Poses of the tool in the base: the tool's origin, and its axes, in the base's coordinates. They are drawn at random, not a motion.
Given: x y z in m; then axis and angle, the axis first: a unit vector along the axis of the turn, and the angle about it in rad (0 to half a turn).
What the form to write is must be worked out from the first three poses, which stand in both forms.
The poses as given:
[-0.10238 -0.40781 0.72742 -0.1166 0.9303 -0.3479 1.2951]
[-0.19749 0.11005 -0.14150 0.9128 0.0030 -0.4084 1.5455]
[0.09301 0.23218 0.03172 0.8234 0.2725 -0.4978 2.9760]
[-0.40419 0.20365 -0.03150 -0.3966 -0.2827 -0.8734 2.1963]
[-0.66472 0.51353 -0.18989 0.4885 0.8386 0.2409 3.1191]
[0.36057 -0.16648 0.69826 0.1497 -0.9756 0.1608 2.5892]
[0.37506 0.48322 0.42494 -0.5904 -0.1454 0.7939 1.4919]
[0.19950 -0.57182 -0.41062 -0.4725 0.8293 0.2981 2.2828]
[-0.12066 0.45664 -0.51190 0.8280 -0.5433 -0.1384 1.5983]
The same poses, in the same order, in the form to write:
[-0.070 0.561 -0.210 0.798 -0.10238 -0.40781 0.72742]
[0.637 0.002 -0.285 0.716 -0.19749 0.11005 -0.14150]
[0.821 0.272 -0.496 0.083 0.09301 0.23218 0.03172]
[-0.353 -0.252 -0.778 0.455 -0.40419 0.20365 -0.03150]
[0.488 0.839 0.241 0.011 -0.66472 0.51353 -0.18989]
[0.144 -0.939 0.155 0.273 0.36057 -0.16648 0.69826]
[-0.401 -0.099 0.539 0.734 0.37506 0.48322 0.42494]
[-0.430 0.754 0.271 0.416 0.19950 -0.57182 -0.41062]
[0.594 -0.389 -0.099 0.697 -0.12066 0.45664 -0.51190]

